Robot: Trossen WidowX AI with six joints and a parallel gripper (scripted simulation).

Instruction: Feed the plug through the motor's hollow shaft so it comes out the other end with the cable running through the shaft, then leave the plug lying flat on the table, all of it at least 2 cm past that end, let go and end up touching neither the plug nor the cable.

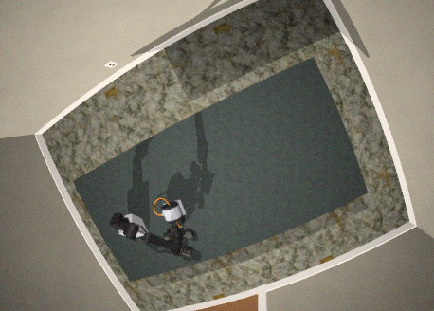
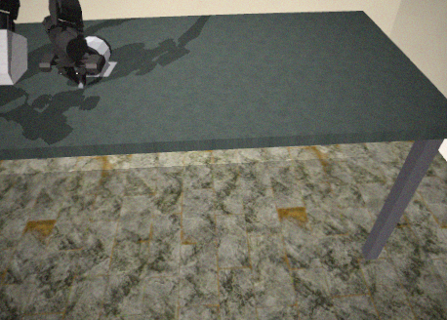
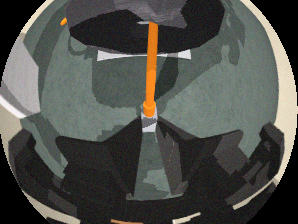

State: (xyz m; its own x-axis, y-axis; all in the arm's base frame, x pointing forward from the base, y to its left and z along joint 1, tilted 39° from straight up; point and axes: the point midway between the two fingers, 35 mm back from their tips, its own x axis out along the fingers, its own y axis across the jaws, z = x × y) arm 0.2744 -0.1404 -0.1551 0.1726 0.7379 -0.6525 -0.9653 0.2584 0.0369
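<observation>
Now: the grey plug 1 cm to the left of my hand and 3 cm below it.
</observation>
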